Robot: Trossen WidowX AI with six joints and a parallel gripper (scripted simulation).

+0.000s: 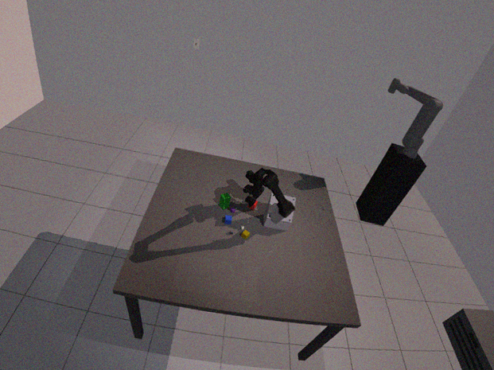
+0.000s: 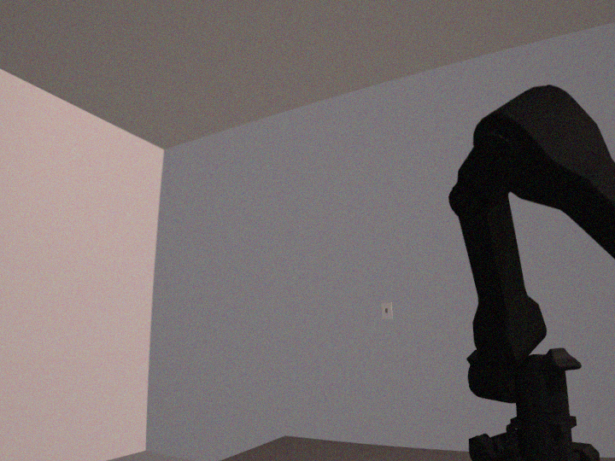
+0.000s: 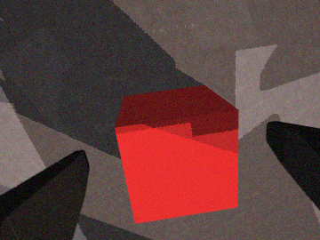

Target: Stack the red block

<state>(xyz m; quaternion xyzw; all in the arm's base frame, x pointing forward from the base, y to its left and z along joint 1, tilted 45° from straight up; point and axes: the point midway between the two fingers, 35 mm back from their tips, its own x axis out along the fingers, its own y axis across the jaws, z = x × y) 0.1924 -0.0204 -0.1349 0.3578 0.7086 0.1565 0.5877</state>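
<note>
Right now my gripper tip is 1 cm above the red block. From my gripper tip the other things lie so: yellow block (1 cm ahead, 28 cm to the left, 1 cm below); then blue block (13 cm ahead, 19 cm to the left, 1 cm below); then small purple block (12 cm ahead, 9 cm to the left, 2 cm below).
</note>
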